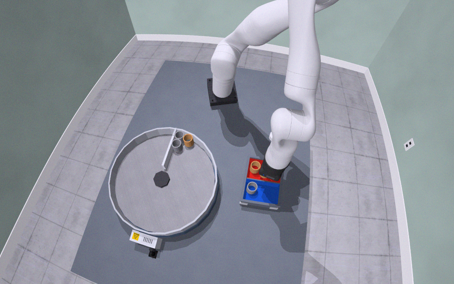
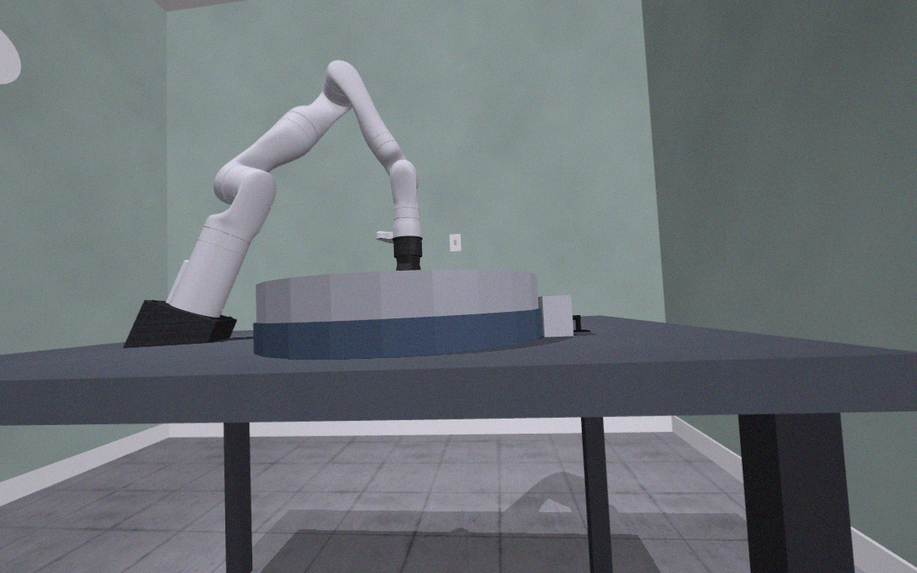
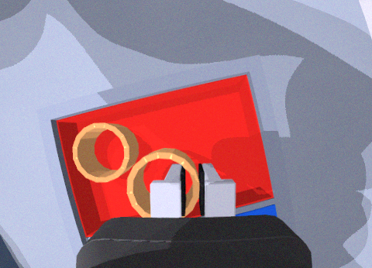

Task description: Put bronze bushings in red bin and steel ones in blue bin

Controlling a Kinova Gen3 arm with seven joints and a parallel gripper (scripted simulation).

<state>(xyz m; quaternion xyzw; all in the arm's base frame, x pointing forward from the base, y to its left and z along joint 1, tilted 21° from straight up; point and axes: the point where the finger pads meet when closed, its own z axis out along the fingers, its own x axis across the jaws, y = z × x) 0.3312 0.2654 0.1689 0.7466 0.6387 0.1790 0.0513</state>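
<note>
My gripper is now 30 mm short of the grey tray, 10 mm to the left of it and 50 mm above it. From my hand the other things lie so: turntable 140 mm ahead, 380 mm to the right, 20 mm below.
</note>
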